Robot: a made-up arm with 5 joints. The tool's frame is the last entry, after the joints.
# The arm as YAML. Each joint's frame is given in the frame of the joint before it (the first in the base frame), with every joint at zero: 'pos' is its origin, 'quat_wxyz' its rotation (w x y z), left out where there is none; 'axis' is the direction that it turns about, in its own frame. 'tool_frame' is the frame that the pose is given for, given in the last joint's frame.
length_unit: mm
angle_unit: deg
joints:
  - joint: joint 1
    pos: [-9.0, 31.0, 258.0]
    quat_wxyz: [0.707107, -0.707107, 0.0, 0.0]
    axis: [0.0, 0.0, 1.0]
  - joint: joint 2
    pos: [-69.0, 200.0, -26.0]
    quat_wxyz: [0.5, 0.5, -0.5, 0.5]
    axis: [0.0, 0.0, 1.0]
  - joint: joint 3
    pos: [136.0, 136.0, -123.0]
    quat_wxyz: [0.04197, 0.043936, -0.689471, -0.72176]
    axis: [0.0, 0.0, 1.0]
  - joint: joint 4
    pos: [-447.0, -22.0, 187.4]
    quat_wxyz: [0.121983, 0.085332, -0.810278, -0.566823]
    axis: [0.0, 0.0, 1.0]
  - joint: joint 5
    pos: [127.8, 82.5, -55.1]
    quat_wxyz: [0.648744, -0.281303, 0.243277, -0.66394]
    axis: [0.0, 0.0, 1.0]
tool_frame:
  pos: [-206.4, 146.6, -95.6]
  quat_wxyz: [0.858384, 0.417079, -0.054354, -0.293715]
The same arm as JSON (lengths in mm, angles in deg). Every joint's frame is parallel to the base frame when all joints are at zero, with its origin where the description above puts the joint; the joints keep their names.
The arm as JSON. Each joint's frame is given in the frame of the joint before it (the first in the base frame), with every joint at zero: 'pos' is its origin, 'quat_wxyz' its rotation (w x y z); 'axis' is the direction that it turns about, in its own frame. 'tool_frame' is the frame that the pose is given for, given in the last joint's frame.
{"length_unit": "mm", "angle_unit": "deg", "joints": [
  {"joint": "joint 1", "pos": [-9.0, 31.0, 258.0], "quat_wxyz": [1.0, 0.0, 0.0, 0.0], "axis": "+y"},
  {"joint": "joint 2", "pos": [-69.0, -26.0, -200.0], "quat_wxyz": [1.0, 0.0, 0.0, 0.0], "axis": "+z"},
  {"joint": "joint 3", "pos": [-136.0, 136.0, -123.0], "quat_wxyz": [1.0, 0.0, 0.0, 0.0], "axis": [-0.991577, -0.121297, 0.045399]},
  {"joint": "joint 4", "pos": [-241.0, 421.0, -11.0], "quat_wxyz": [1.0, 0.0, 0.0, 0.0], "axis": [0.330288, 0.331988, 0.883569]},
  {"joint": "joint 5", "pos": [-123.0, 92.0, -51.0], "quat_wxyz": [1.0, 0.0, 0.0, 0.0], "axis": [0.043, 0.880708, 0.471704]}
], "tool_frame": {"pos": [-249.0, -45.0, -96.0], "quat_wxyz": [0.983604, -0.102871, -0.037476, -0.143304]}}

